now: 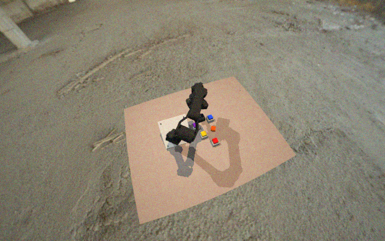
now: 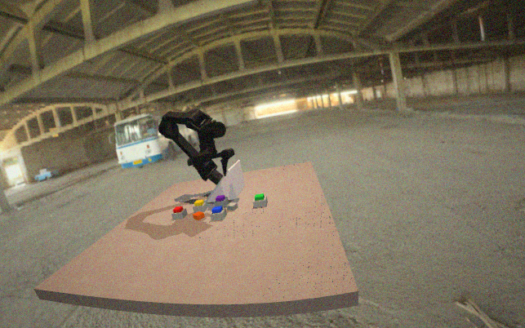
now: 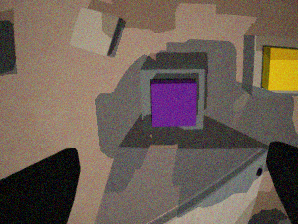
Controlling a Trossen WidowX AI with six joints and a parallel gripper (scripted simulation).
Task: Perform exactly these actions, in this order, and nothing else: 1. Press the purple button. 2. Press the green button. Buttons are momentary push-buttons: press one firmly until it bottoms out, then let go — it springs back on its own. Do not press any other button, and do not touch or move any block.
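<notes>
The purple button lies 90 mm below my gripper tip. Round my gripper tip: blue button 120 mm ahead, 10 mm to the left, 90 mm below; then grey block 50 mm ahead, 50 mm to the left, 110 mm below; then yellow button 20 mm ahead, 90 mm to the right, 90 mm below.
</notes>
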